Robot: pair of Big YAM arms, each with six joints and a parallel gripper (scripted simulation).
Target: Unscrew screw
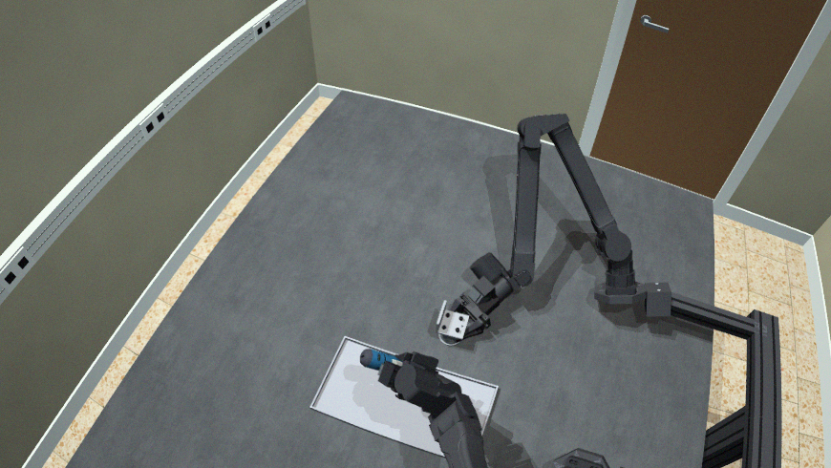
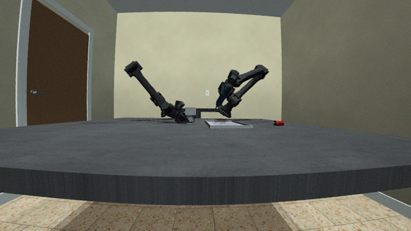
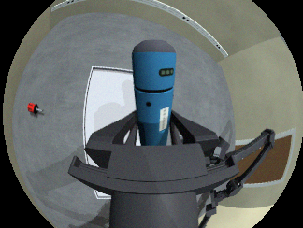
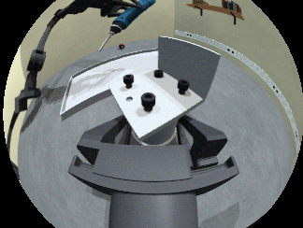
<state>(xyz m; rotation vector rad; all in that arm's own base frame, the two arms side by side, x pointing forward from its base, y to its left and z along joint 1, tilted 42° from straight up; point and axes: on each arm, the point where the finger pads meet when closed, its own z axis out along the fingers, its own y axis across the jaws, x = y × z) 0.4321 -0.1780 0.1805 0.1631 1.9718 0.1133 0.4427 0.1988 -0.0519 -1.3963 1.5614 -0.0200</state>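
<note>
Now: the grey bracket 5 cm above my right hand. The rest, counted from my right hand: flat white tray 4 cm ahead, 22 cm to the left, 2 cm below; then red-handled screwdriver 10 cm ahead, 55 cm to the left, 1 cm below.
</note>
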